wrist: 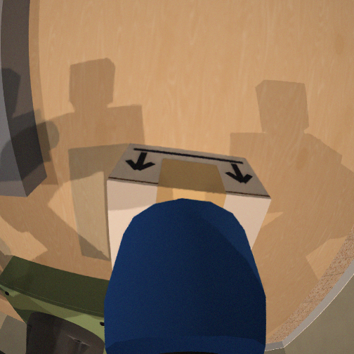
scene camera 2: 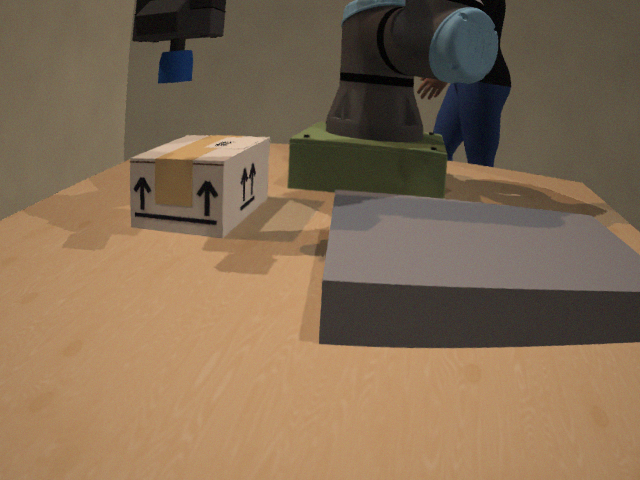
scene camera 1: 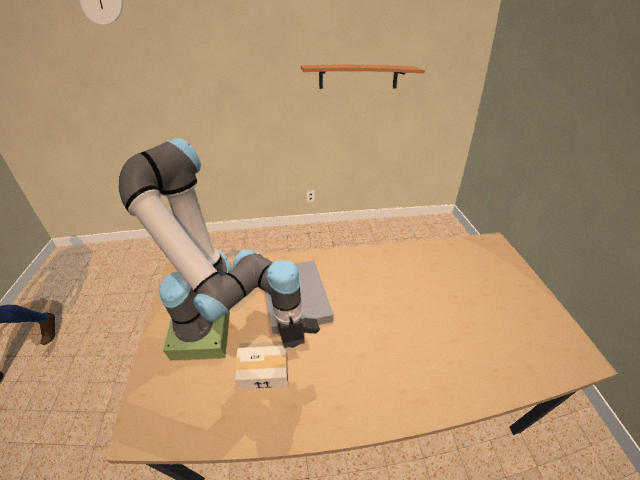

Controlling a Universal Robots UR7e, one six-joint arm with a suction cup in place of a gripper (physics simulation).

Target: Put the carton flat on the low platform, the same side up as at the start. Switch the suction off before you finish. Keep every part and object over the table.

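Where they show: hand at its tool point: (scene camera 2: pixel 174 81); arm's base at its link origin: (scene camera 2: pixel 375 133) (scene camera 1: pixel 193 325).
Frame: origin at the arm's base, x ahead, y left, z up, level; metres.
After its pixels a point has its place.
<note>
The carton (scene camera 1: pixel 261 365) {x 0.243, y -0.214, z 0.011 m} (scene camera 2: pixel 178 191) {x 0.325, y -0.204, z -0.025 m} (wrist: pixel 135 200) is white with a tan tape strip. It stands on the table beside the green base, its printed arrows pointing up and its label on top. The low platform (scene camera 1: pixel 316 294) {x 0.488, y 0.080, z -0.024 m} (scene camera 2: pixel 480 253) {x 0.456, y 0.086, z -0.023 m} (wrist: pixel 17 125) is a grey slab, apart from the carton; the arm hides part of it in scene camera 1. My gripper, a blue suction cup (scene camera 1: pixel 294 345) {x 0.354, y -0.204, z 0.098 m} (scene camera 2: pixel 175 81) (wrist: pixel 184 200), is in the air above the carton's height, with a gap between them. It holds nothing. In the wrist view it hides much of the carton's top.
The green base block (scene camera 1: pixel 196 351) {x 0.014, y -0.108, z -0.015 m} (scene camera 2: pixel 367 165) {x 0.116, y -0.010, z -0.029 m} (wrist: pixel 60 290) under the arm stands beside the carton and near the platform. The wooden table (scene camera 1: pixel 439 330) {x 0.924, y -0.183, z -0.072 m} (scene camera 2: pixel 206 372) {x 0.586, y -0.102, z -0.071 m} has its front edge beyond the carton in scene camera 1. A person's legs (scene camera 2: pixel 473 124) show behind the base.
</note>
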